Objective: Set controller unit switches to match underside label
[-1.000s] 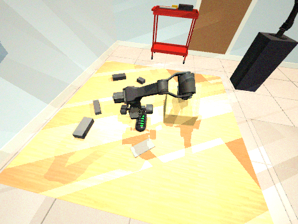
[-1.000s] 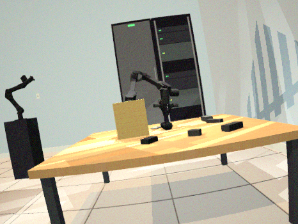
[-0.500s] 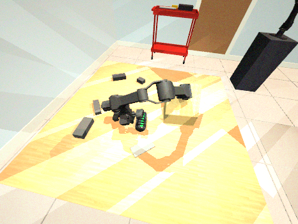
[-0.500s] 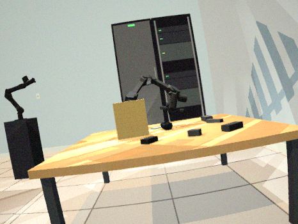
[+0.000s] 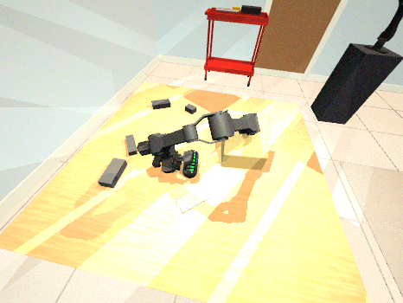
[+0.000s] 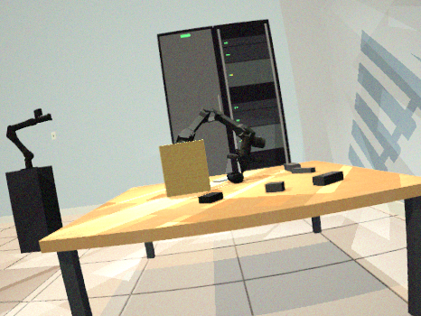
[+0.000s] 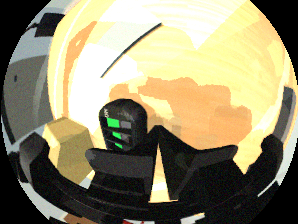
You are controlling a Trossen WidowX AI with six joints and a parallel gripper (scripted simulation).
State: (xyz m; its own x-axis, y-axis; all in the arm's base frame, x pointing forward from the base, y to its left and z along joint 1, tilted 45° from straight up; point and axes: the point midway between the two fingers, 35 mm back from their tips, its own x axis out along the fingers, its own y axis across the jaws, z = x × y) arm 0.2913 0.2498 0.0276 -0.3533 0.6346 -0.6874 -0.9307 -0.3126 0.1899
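My gripper tip is 9 cm past the pale flat plate, 12 cm to the right of it and 3 cm above it. Round my gripper tip: slim grey module 31 cm ahead, 13 cm to the right, 2 cm below.
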